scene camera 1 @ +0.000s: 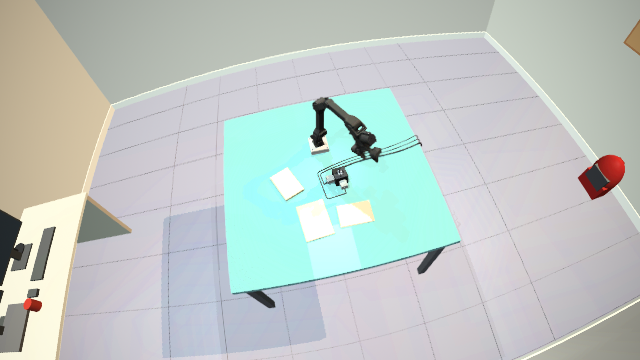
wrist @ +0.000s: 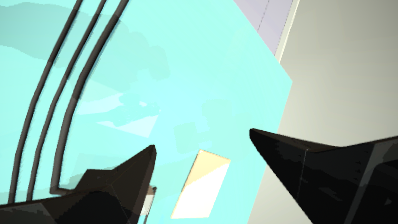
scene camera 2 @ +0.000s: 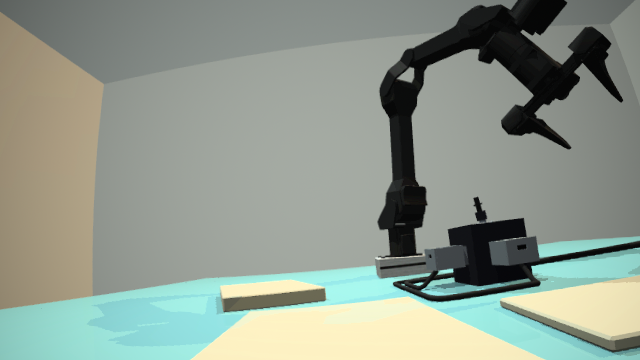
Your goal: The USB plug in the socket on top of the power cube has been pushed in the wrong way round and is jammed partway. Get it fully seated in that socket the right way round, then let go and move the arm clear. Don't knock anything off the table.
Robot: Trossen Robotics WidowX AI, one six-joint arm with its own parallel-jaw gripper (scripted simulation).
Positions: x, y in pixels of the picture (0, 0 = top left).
Scene:
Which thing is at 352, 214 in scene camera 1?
A cream pad.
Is my gripper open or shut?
Open.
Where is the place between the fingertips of my gripper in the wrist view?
203, 140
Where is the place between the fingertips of my gripper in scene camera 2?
594, 126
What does my gripper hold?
Nothing.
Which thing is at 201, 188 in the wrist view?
A cream pad.

